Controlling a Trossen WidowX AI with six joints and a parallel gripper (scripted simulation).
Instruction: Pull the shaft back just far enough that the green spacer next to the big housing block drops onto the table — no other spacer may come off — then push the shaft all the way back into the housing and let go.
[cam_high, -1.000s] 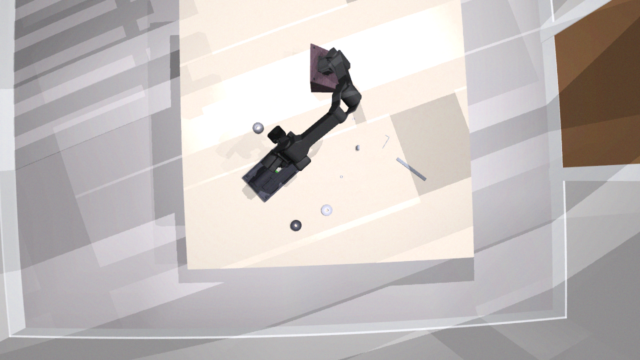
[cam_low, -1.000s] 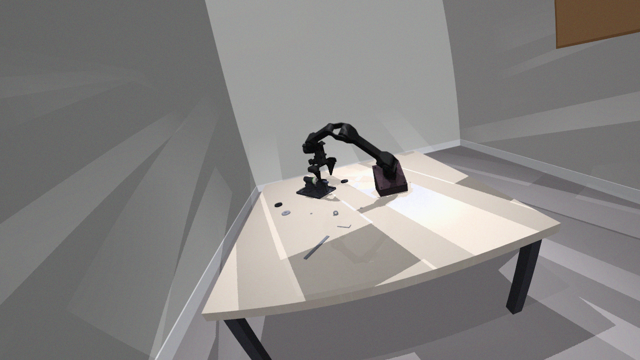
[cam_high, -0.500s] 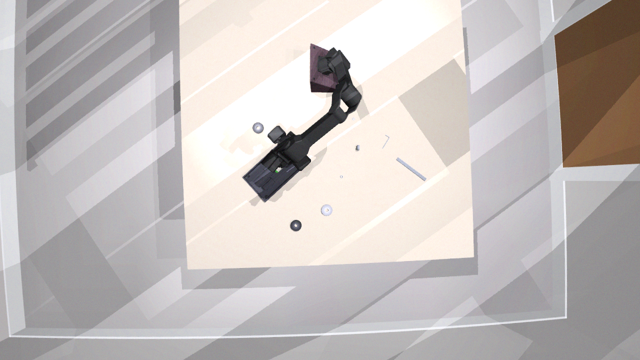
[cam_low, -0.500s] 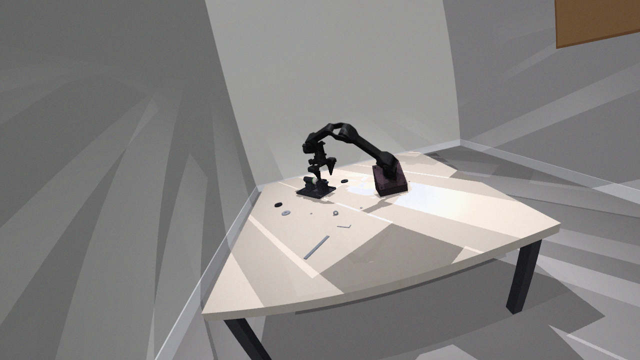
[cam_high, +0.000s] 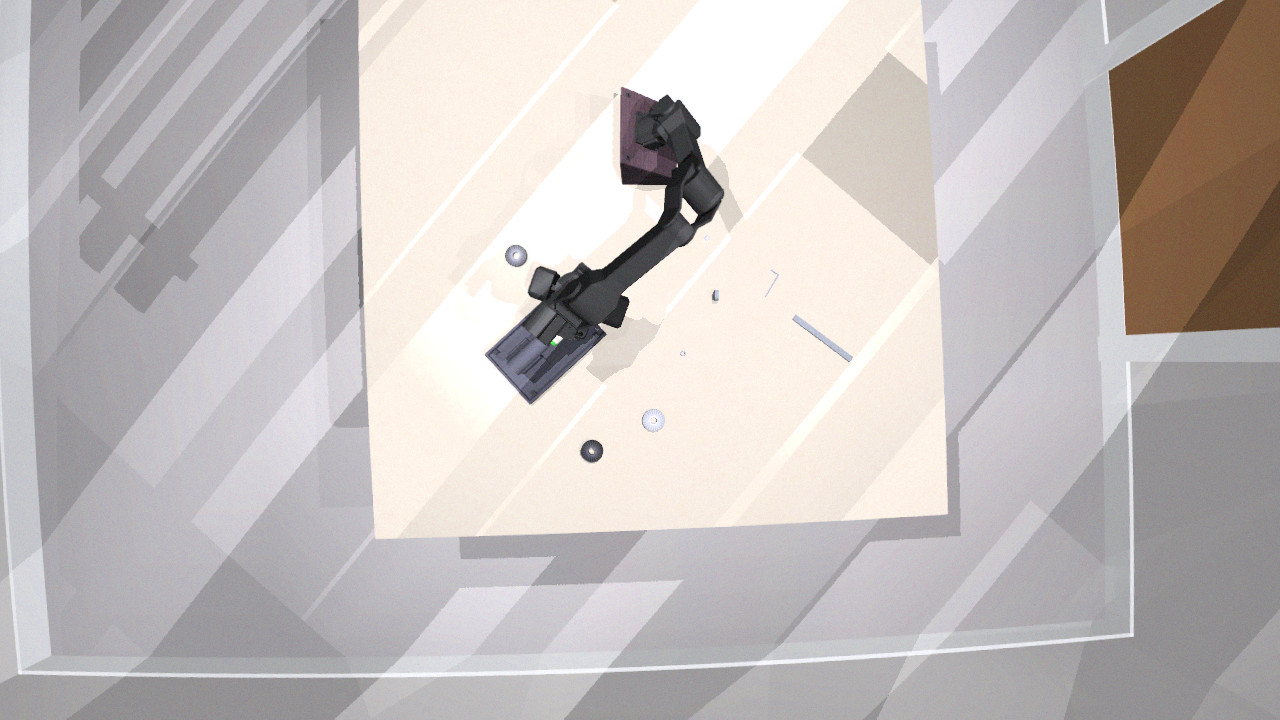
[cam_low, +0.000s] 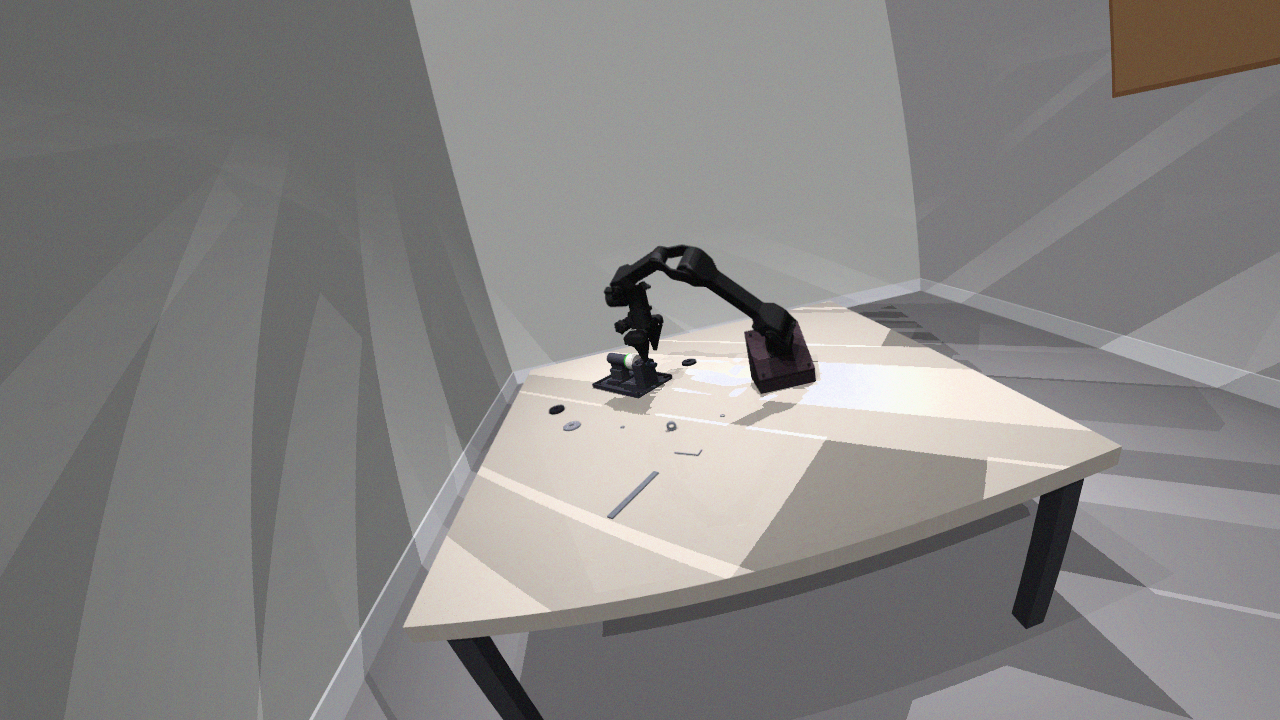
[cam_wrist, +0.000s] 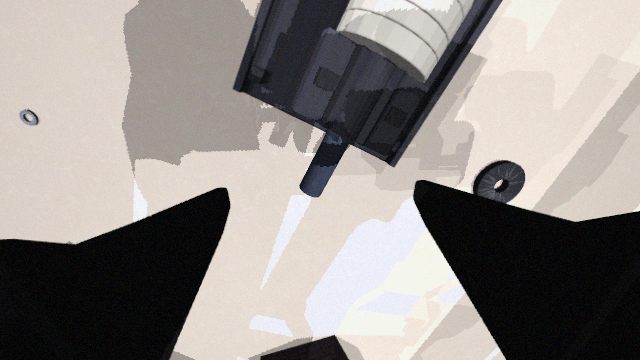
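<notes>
The grey shaft lies 5 cm ahead of my gripper tip, 4 cm to the right of it and 3 cm below it. Round my gripper tip: green spacer 7 cm to the right, 7 cm ahead, 3 cm below; then grey metal bar 53 cm to the left, 10 cm below, 4 cm ahead; then white spacer 6 cm ahead, 5 cm to the right, 3 cm below.
</notes>
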